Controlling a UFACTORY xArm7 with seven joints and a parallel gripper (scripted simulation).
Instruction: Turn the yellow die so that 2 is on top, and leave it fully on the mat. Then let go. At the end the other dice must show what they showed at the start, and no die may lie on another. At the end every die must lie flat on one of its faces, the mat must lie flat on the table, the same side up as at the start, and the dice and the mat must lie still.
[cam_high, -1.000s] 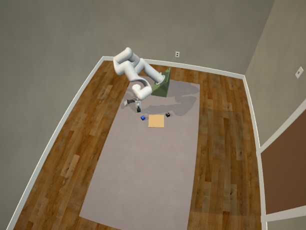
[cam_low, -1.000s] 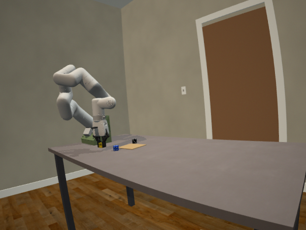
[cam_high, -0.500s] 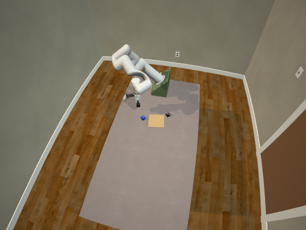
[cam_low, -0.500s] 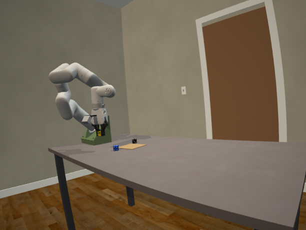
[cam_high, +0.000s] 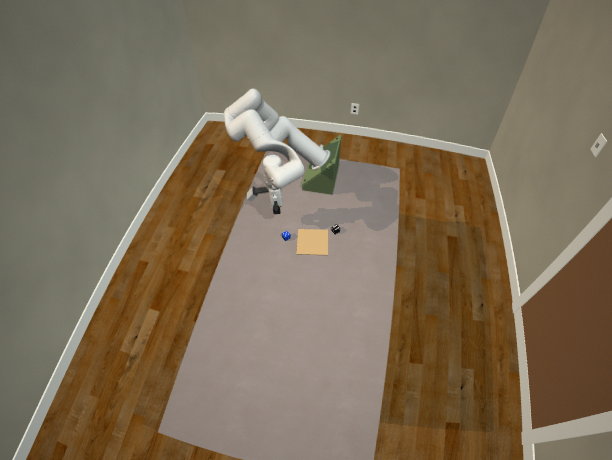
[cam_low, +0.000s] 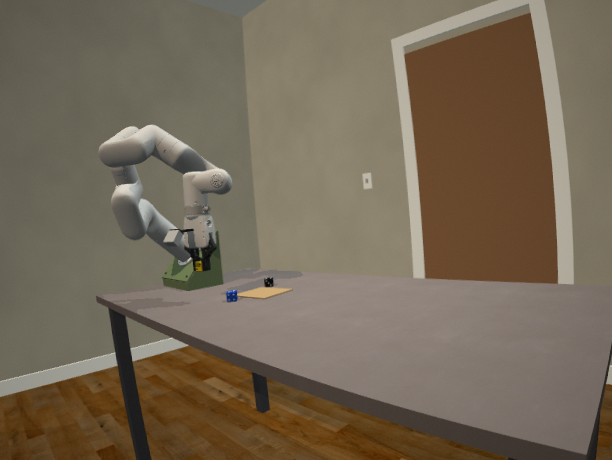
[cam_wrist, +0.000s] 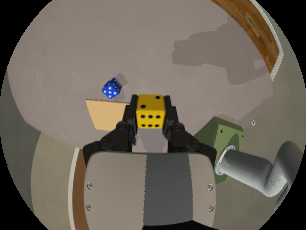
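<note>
My hand is 17 cm to the right of the tan mat, 12 cm above it and 8 cm short of it. The rest, counted from my hand: blue die (11 cm below, 7 cm ahead, 5 cm to the left); yellow die (1 cm below); black die (27 cm to the left, 11 cm below).
</note>
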